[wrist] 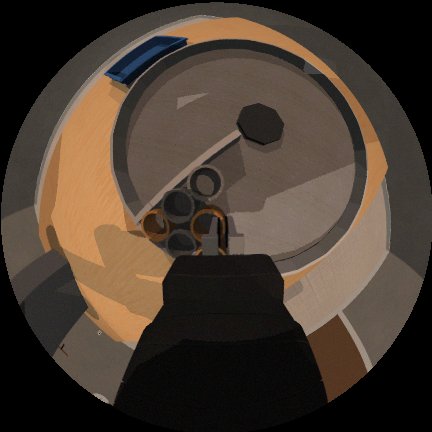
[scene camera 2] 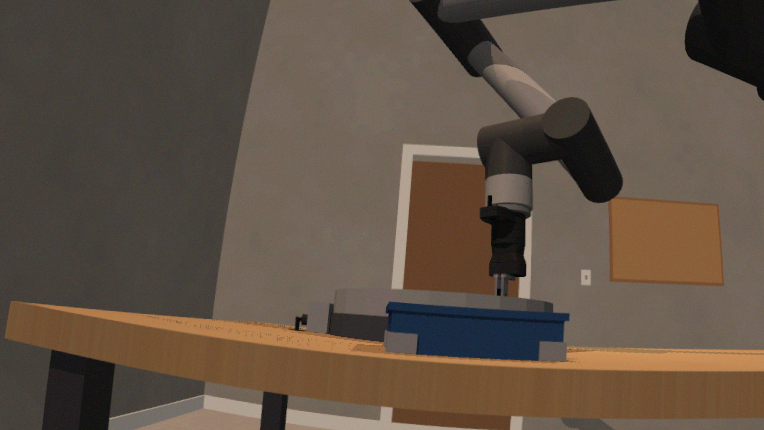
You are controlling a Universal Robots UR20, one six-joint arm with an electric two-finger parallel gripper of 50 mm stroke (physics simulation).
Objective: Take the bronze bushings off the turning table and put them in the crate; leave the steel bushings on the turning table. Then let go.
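Frame: origin at the arm's base, x right, y ahead, z up, level; centimetres.
Seen in the pictures: gripper, between the fingertips: (wrist: 222, 225).
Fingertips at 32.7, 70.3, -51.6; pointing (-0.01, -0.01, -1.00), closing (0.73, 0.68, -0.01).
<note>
A point is followed by its place in that frame, as x, y, z.
My gripper (scene camera 2: 500, 293) @(32.7, 70.3, -51.6) (wrist: 222, 225) @(32.7, 70.3, -51.6) points down over the turning table (scene camera 2: 363, 301) @(13.9, 99.5, -53.8) (wrist: 300, 192) @(38.4, 80.5, -54.7). Its fingers are nearly together, shut on the right wall of the middle bronze bushing (wrist: 193, 226) @(30.4, 68.1, -51.3), one finger inside the ring and one outside. That bushing stands among the others. Another bronze bushing (wrist: 144, 225) @(25.7, 63.8, -51.3) stands at the left, near the table's edge. A further bronze bushing (wrist: 200, 251) @(33.5, 65.0, -53.7) is mostly hidden by the gripper. Steel bushings (wrist: 204, 167) @(27.1, 73.7, -51.3) (wrist: 178, 191) (wrist: 180, 231) @(29.7, 66.7, -50.9) stand close around them. The blue crate (scene camera 2: 475, 332) @(-15.8, 88.8, -57.4) (wrist: 145, 58) @(-10.5, 88.8, -59.7) stands beside the turning table; no bushing shows in it.
A straight divider bar (wrist: 185, 172) @(25.8, 72.0, -51.6) runs from the dark hub (wrist: 260, 124) @(27.9, 83.0, -53.9) to the rim, beside the bushings. A raised wall surrounds much of the turning table. Grey brackets (scene camera 2: 400, 342) @(-15.7, 96.3, -58.9) (scene camera 2: 552, 351) @(-16.6, 80.6, -59.0) stand at the crate's lower corners on the wooden table (scene camera 2: 320, 376) @(-23.4, 103.4, -62.1).
</note>
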